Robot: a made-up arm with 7 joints. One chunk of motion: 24 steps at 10 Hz.
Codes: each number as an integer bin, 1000 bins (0 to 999) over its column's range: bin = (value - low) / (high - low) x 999, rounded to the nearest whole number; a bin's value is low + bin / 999 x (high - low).
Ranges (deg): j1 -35..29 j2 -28..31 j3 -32..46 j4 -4..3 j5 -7..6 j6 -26..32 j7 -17..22
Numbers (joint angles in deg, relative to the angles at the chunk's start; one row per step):
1: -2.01 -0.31 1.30 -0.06 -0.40 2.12 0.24
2: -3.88 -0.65 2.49 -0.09 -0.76 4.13 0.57
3: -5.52 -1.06 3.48 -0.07 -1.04 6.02 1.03
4: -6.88 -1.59 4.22 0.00 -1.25 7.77 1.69
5: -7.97 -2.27 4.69 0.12 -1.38 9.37 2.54
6: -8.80 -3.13 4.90 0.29 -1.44 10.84 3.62
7: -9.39 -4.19 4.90 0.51 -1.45 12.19 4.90
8: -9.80 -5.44 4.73 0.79 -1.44 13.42 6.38
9: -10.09 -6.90 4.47 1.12 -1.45 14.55 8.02
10: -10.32 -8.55 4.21 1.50 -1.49 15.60 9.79
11: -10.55 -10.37 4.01 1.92 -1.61 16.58 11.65
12: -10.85 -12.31 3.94 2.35 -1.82 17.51 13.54
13: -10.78 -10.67 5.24 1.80 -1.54 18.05 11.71
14: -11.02 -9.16 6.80 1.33 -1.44 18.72 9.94
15: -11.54 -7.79 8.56 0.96 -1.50 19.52 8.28
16: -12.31 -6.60 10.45 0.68 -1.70 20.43 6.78
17: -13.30 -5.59 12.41 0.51 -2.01 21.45 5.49
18: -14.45 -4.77 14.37 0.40 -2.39 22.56 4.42
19: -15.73 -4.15 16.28 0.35 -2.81 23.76 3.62
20: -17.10 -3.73 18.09 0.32 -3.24 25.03 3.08
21: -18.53 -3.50 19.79 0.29 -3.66 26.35 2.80
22: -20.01 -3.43 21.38 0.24 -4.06 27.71 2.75
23: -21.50 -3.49 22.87 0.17 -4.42 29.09 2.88
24: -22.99 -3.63 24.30 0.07 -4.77 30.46 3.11
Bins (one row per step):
1: 515 469 426 562 507 484 442
2: 486 463 442 558 480 519 450
3: 460 456 454 561 458 552 462
4: 439 447 464 571 442 582 479
5: 422 436 470 588 432 609 501
6: 409 421 473 612 427 635 528
7: 400 403 473 644 426 658 561
8: 393 382 470 684 427 679 599
9: 389 357 467 731 426 698 641
10: 385 329 464 785 423 717 686
11: 382 299 461 845 414 733 734
12: 377 266 460 906 398 749 782
13: 378 293 477 828 420 759 735
14: 374 319 497 761 427 770 690
15: 366 342 519 708 423 784 648
16: 354 362 544 668 407 800 609
17: 339 379 569 644 383 817 576
18: 321 393 594 628 354 836 549
19: 301 404 618 621 322 857 528
20: 279 411 642 617 289 879 514
21: 257 415 663 612 257 902 507
22: 234 416 684 605 226 925 506
23: 211 415 703 595 198 949 509
24: 187 413 721 581 171 972 515

